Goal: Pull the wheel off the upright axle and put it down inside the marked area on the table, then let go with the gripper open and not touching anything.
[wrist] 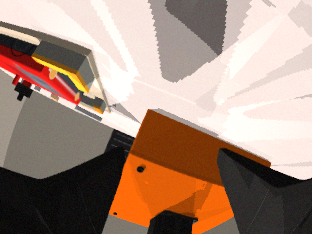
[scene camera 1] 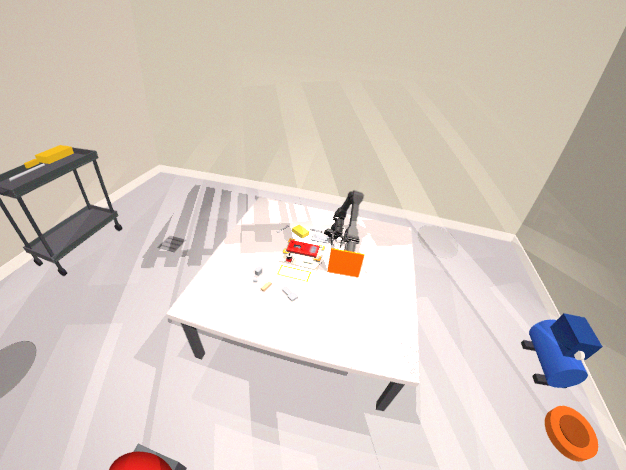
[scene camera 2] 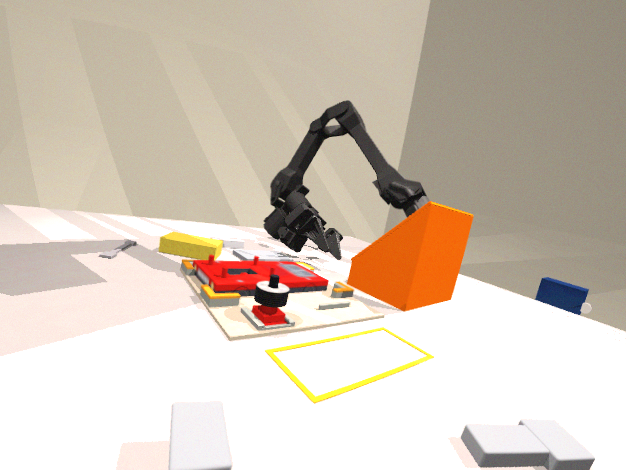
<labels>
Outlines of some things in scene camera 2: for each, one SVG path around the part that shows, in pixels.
My gripper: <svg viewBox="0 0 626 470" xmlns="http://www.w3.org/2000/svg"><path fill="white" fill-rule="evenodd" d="M285 217L284 224L286 227L280 227L278 235L280 242L288 248L299 253L309 238L318 246L318 249L325 253L329 252L338 261L342 258L340 241L343 240L343 236L335 228L329 228L324 233L325 227L323 226L327 222L320 217L319 212L310 203L299 204Z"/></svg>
A red fixture plate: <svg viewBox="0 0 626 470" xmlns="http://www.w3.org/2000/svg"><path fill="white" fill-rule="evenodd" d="M193 261L195 276L199 279L200 283L208 285L212 291L218 294L238 293L240 297L255 296L257 282L269 281L269 277L272 274L280 277L279 283L289 288L289 294L327 291L329 282L327 279L295 262L258 262L259 257L255 256L253 258L254 262L214 260L214 256L211 255L208 257L208 260Z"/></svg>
A yellow block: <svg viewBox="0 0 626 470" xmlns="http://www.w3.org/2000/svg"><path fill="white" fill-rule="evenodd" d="M159 252L208 260L210 255L214 256L214 260L221 255L223 241L178 232L168 233L160 237Z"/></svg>
</labels>
